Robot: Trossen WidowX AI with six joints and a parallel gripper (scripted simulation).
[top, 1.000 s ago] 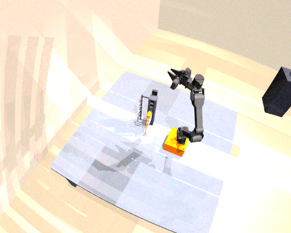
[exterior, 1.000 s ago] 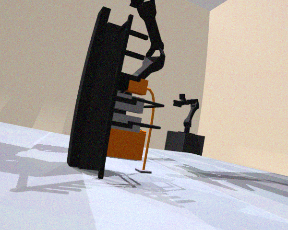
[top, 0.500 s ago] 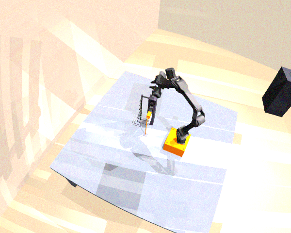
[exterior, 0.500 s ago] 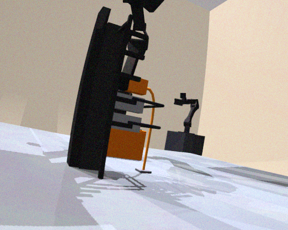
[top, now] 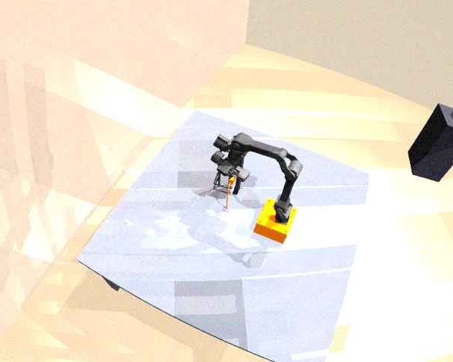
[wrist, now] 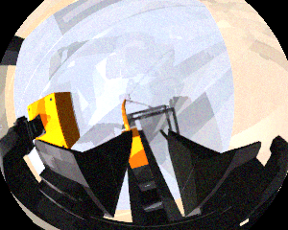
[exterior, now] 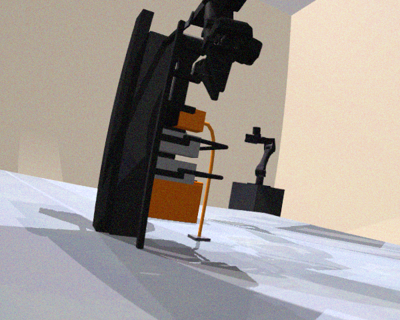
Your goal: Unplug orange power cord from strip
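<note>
Right now my gripper tip is 2 cm past the orange plug, 5 cm to the left of it and 4 cm above it.
</note>
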